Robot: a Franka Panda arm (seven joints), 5 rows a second.
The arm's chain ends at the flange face. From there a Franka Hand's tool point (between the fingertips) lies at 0.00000 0.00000 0.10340 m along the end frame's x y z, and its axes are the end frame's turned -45 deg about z.
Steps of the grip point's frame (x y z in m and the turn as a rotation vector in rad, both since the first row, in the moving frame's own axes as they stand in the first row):
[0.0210 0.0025 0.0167 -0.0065 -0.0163 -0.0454]
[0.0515 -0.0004 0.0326 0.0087 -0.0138 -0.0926]
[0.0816 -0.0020 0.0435 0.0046 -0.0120 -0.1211]
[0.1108 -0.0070 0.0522 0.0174 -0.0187 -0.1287]
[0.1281 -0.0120 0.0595 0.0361 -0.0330 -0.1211]
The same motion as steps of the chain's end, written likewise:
[0.0173 -0.0148 0.0167 -0.0161 -0.0069 -0.0454]
[0.0378 -0.0371 0.0326 -0.0036 -0.0159 -0.0926]
[0.0575 -0.0597 0.0435 -0.0052 -0.0117 -0.1211]
[0.0760 -0.0836 0.0522 -0.0009 -0.0255 -0.1287]
[0.0871 -0.0991 0.0596 0.0022 -0.0489 -0.1211]

